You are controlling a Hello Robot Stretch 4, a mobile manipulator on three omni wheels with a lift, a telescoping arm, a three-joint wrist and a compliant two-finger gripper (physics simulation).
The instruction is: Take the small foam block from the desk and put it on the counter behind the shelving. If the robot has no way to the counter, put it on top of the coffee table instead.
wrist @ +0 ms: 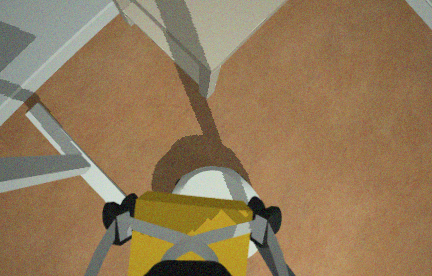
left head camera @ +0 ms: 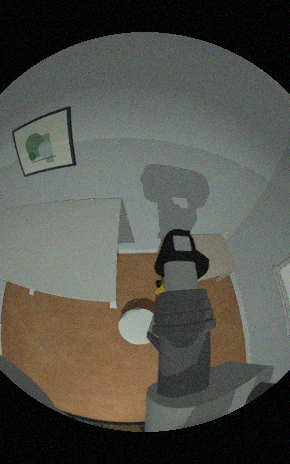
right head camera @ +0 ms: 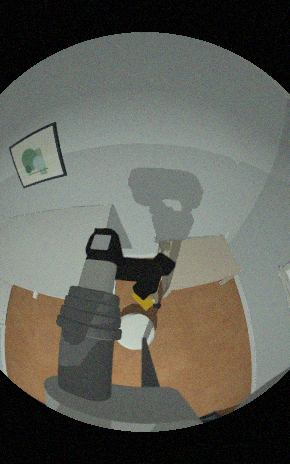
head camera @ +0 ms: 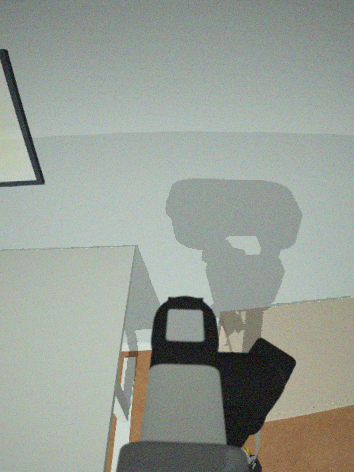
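Where they show: gripper, fingertip midpoint: (wrist: 193,211); robot's base at its link origin: (left head camera: 137,325) (right head camera: 134,330).
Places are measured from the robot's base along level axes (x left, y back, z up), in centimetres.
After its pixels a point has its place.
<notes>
The small yellow foam block (head camera: 246,451) {x -12.2, y -20.1, z 98.6 cm} (left head camera: 160,289) {x -4.5, y -22.2, z 98.7 cm} (right head camera: 143,300) {x -7.6, y -19.5, z 98.7 cm} (wrist: 165,215) {x -7.6, y -23.9, z 98.6 cm} is between the two fingertips of my gripper (wrist: 193,211) {x -8.8, y -22.0, z 94.0 cm}, which is shut on it, held above the floor. The coffee table (head camera: 315,360) {x -67.0, y -66.2, z 42.2 cm} (left head camera: 215,252) {x -88.5, y -76.5, z 42.1 cm} (right head camera: 205,262) {x -72.2, y -67.5, z 42.2 cm} (wrist: 240,30) {x -44.9, y -46.6, z 42.2 cm} is pale beige and stands against the wall, right of the desk. In the wrist view its near corner is ahead of the block, with floor between them. The desk (head camera: 60,325) {x 38.3, y -49.4, z 92.2 cm} (left head camera: 60,250) {x 52.8, y -39.5, z 92.1 cm} (right head camera: 55,250) {x 51.7, y -43.0, z 92.2 cm}, with a pale top, is at the left. The arm hides part of the coffee table. The counter does not show.
A white desk foot (wrist: 102,185) lies on the floor left of the gripper. A white round disc (left head camera: 136,327) {x 1.9, y 1.5, z 18.7 cm} (right head camera: 132,335) {x 0.8, y 4.7, z 18.7 cm} (wrist: 205,185) {x -6.2, y -13.6, z 18.6 cm} is below the gripper. A framed picture (left head camera: 74,135) {x 55.1, y -93.3, z 144.6 cm} (right head camera: 60,150) {x 56.4, y -92.1, z 143.3 cm} hangs above the desk. A dark edge (left head camera: 100,422) shows at the bottom of the left head view.
</notes>
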